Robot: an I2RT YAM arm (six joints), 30 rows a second.
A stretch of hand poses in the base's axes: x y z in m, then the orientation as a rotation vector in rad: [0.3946, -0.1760, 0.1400, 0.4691, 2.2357, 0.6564]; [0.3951, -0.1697, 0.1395, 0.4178, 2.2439, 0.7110]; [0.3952, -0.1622, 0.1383, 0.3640, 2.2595, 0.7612]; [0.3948, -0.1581, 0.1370, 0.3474, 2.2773, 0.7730]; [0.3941, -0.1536, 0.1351, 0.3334, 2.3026, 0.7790]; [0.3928, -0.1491, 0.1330, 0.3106, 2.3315, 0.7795]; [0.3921, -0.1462, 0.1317, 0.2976, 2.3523, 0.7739]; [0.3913, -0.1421, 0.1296, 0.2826, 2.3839, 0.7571]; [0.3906, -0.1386, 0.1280, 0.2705, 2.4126, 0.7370]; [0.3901, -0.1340, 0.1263, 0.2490, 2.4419, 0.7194]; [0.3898, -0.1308, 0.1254, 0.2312, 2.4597, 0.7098]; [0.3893, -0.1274, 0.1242, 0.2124, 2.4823, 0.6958]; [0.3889, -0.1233, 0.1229, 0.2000, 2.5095, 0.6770]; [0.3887, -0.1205, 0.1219, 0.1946, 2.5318, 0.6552]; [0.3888, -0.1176, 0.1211, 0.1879, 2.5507, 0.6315]
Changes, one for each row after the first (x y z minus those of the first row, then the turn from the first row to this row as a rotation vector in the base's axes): [0.0005, 0.0063, -0.0005, 0.0225, -0.0064, 0.0546]; [0.0006, 0.0138, -0.0017, 0.0407, -0.0054, 0.1117]; [0.0002, 0.0179, -0.0030, 0.0427, 0.0070, 0.1319]; [-0.0005, 0.0224, -0.0049, 0.0409, 0.0268, 0.1507]; [-0.0018, 0.0269, -0.0070, 0.0324, 0.0471, 0.1742]; [-0.0025, 0.0298, -0.0083, 0.0232, 0.0624, 0.1868]; [-0.0033, 0.0339, -0.0104, 0.0050, 0.0866, 0.2002]; [-0.0040, 0.0374, -0.0120, -0.0143, 0.1088, 0.2097]; [-0.0045, 0.0420, -0.0137, -0.0343, 0.1296, 0.2263]; [-0.0048, 0.0452, -0.0146, -0.0470, 0.1412, 0.2398]; [-0.0053, 0.0486, -0.0158, -0.0630, 0.1570, 0.2539]; [-0.0057, 0.0527, -0.0171, -0.0805, 0.1788, 0.2636]; [-0.0059, 0.0555, -0.0181, -0.0977, 0.1977, 0.2665]; [-0.0058, 0.0584, -0.0189, -0.1163, 0.2131, 0.2688]
